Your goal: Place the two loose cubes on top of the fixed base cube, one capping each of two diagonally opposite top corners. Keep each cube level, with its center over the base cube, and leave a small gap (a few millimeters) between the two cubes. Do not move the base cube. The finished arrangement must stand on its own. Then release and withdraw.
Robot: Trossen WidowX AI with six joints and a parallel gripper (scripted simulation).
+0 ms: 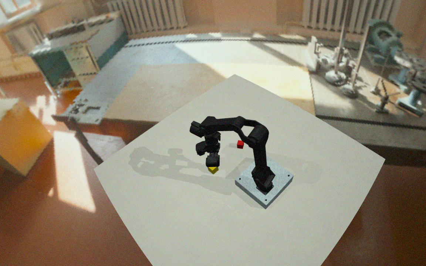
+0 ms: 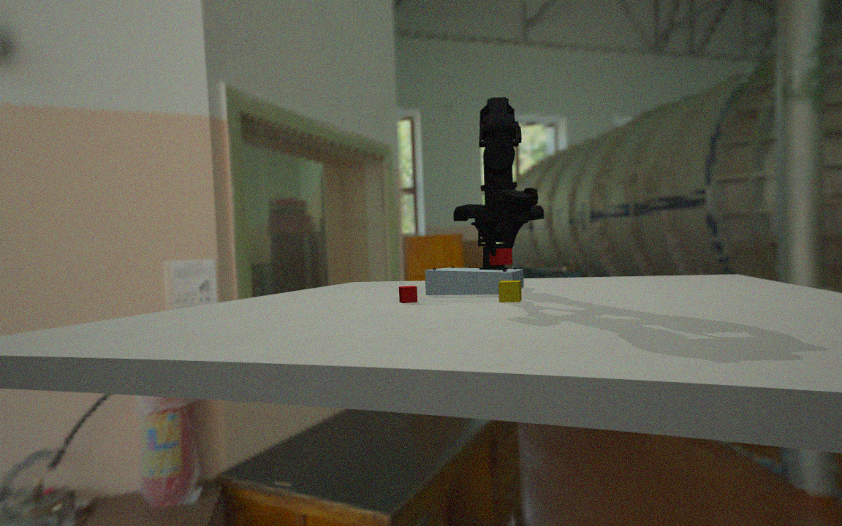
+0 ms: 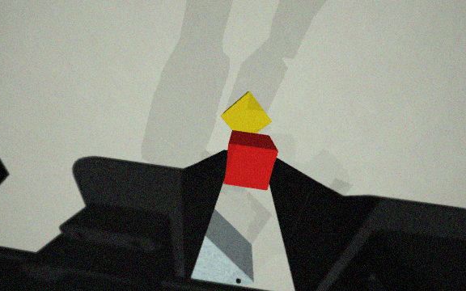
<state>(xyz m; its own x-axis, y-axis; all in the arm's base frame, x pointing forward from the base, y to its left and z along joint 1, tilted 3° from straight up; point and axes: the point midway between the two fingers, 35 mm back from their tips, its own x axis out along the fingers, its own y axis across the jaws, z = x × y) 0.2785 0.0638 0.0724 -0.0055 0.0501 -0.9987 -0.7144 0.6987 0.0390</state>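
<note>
Now: the yellow base cube 70 mm below my gripper tip, 20 mm to the left of it and 10 mm ahead of it.
</note>
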